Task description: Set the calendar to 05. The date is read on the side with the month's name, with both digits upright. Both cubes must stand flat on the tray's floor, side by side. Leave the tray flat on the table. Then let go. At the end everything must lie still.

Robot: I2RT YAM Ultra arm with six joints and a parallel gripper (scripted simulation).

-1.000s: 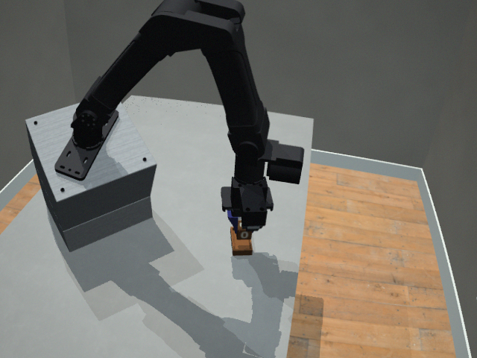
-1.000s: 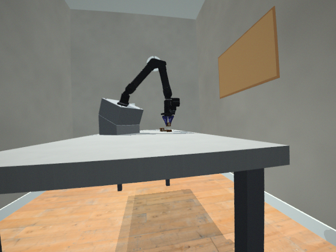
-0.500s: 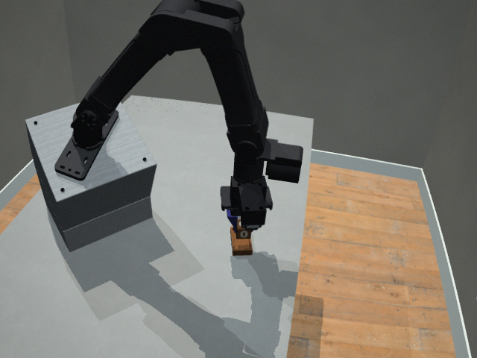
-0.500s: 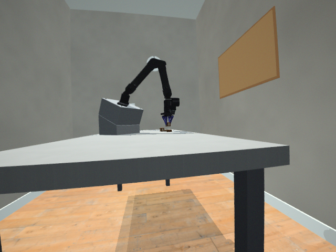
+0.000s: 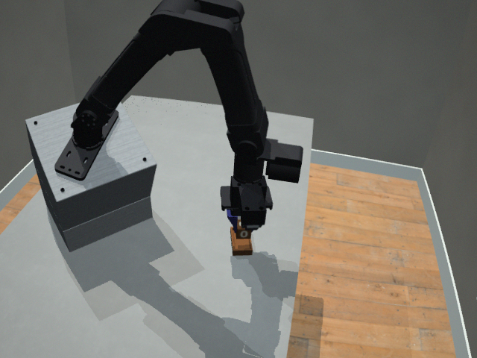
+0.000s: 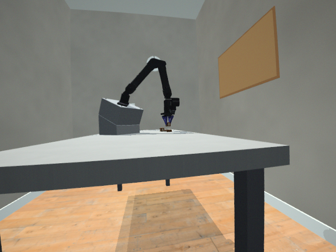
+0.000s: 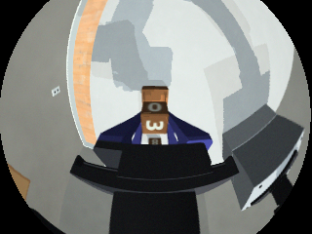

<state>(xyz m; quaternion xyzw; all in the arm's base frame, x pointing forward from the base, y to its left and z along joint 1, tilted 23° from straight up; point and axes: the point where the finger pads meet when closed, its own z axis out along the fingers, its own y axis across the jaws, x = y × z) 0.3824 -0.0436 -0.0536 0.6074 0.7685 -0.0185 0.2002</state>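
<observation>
Right now my hand is 50 mm above the brown tray and 20 mm to the right of it. The rest, counted from my hand: brown wooden cube (right at my hand).
</observation>
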